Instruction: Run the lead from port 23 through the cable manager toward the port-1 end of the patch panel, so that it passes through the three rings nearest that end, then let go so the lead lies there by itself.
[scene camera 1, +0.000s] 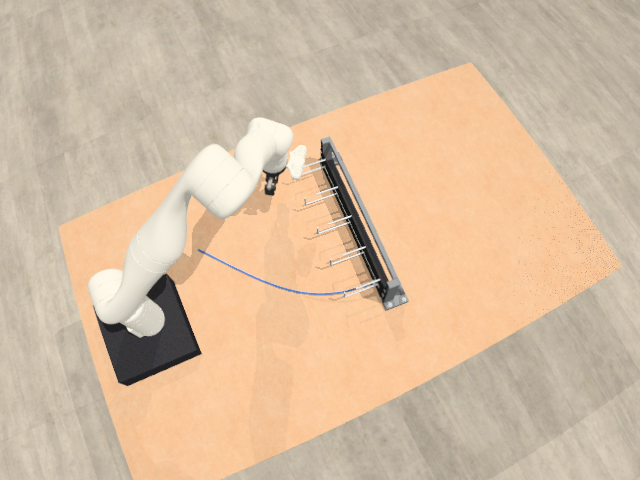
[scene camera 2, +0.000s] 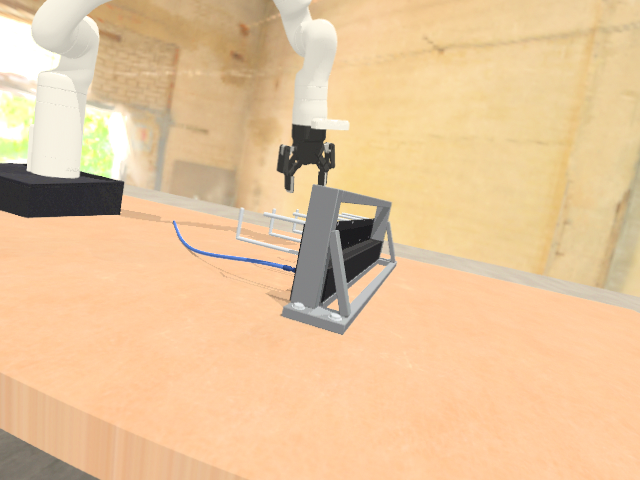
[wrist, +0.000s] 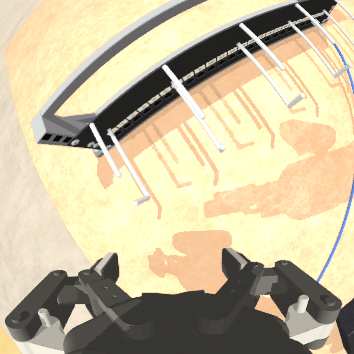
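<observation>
The blue lead (scene camera 1: 315, 293) (scene camera 2: 222, 256) (wrist: 336, 249) runs from the far-end port of the patch panel (scene camera 1: 353, 222) (scene camera 2: 356, 263) (wrist: 140, 97) in a curve across the table. Its free end is near the robot base. At the panel it shows below the nearest ring's bar in scene camera 2. The port-1 end is at the top in scene camera 1 and left in the wrist view. The end ring (wrist: 128, 163) and second ring (scene camera 1: 321, 199) (wrist: 212, 136) there hold no lead. My gripper (scene camera 1: 269, 193) (scene camera 2: 306, 188) (wrist: 169, 262) is open and empty, above and in front of these rings, apart from the lead.
The grey panel frame (scene camera 2: 311, 248) stands upright on the wooden table (scene camera 1: 465, 206) (scene camera 2: 439, 361). Its white ring bars stick out toward the robot side. The black robot base (scene camera 1: 175, 330) (scene camera 2: 62, 198) stands at the table's left in scene camera 1.
</observation>
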